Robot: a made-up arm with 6 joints.
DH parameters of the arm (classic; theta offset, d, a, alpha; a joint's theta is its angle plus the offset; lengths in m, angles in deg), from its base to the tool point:
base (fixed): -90 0.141 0 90
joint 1: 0 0.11 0.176 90
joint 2: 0 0.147 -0.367 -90
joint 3: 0 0.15 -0.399 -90
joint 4: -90 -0.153 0.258 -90
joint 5: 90 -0.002 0.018 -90
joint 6: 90 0.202 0.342 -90
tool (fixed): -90 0.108 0 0
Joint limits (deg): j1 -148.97..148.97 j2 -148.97..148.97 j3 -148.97..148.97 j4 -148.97..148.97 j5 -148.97..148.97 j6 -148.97..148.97
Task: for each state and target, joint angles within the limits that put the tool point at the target. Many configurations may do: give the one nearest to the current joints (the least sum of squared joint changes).
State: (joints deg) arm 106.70 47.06 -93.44 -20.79 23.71 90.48
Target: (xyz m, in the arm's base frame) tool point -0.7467 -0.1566 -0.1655
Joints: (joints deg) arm 144.35 11.09 -80.10 -1.85 86.39 92.35
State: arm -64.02 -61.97 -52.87 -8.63 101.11 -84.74
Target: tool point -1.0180 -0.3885 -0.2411
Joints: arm -75.93 -91.75 -28.03 -0.69 111.89 -54.87
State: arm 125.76 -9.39 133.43 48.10 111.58 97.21
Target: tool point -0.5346 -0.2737 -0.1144
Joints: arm 122.99 13.14 139.60 41.16 98.85 90.52
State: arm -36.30 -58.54 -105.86 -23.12 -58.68 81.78
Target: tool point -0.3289 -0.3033 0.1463
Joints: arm -51.91 -82.05 -111.32 -13.90 -36.38 65.61
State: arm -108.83 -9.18 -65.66 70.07 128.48 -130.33
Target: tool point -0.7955 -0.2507 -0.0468
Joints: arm -110.44 -44.20 -41.74 39.37 138.41 -74.03
